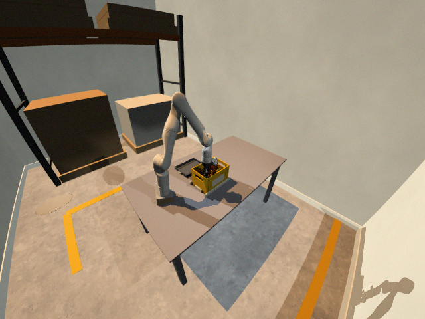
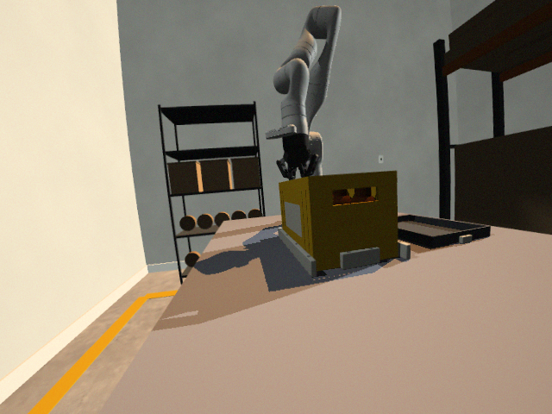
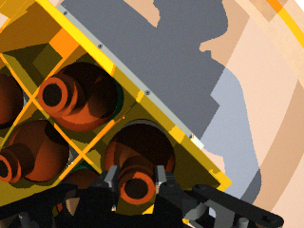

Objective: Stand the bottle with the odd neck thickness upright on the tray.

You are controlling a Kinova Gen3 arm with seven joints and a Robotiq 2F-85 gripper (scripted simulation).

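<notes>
My hand is 70 mm above the brown bottle. From my hand the other things lie so: dark tray: 330 mm to the left, 150 mm below, 90 mm ahead; yellow crate: 90 mm ahead, 80 mm below, 40 mm to the left.
</notes>
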